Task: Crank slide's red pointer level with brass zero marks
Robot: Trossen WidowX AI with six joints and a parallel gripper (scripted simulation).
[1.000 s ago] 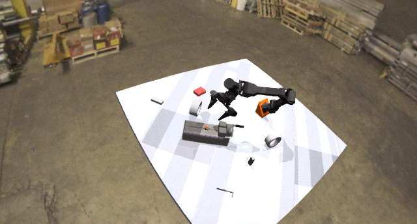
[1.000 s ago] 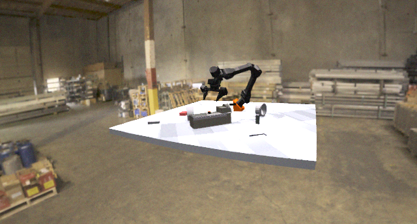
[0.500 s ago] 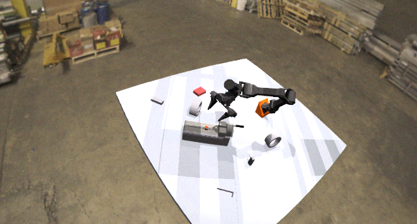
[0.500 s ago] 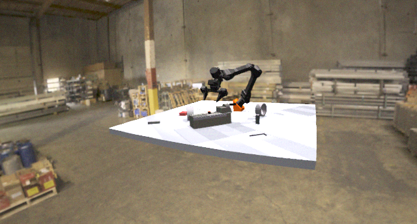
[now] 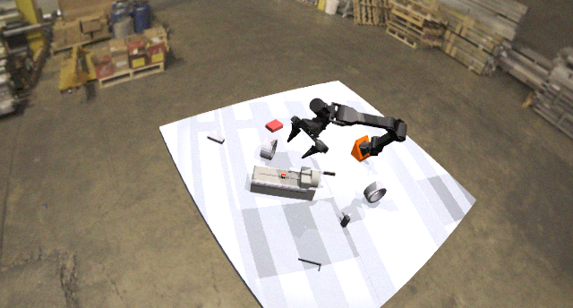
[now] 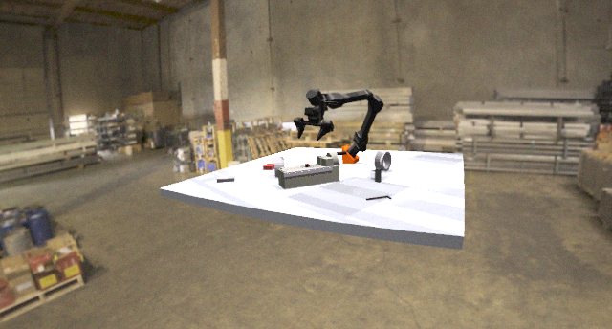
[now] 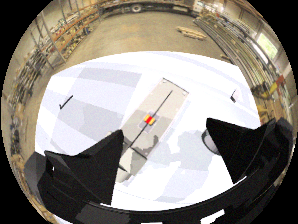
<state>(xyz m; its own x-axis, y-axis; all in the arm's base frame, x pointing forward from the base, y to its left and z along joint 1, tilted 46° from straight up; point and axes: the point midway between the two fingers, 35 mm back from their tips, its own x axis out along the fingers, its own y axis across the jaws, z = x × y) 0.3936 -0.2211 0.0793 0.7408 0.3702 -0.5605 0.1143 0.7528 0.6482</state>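
The dark crank handle is 90 mm behind my gripper tip, 130 mm to the left of it and 80 mm below it. Round my gripper tip: grey bar 90 mm ahead, 410 mm to the right, 180 mm below; then red pointer 40 mm ahead, 10 mm to the left, 110 mm below; then small clip 30 mm behind, 300 mm to the left, 160 mm below.
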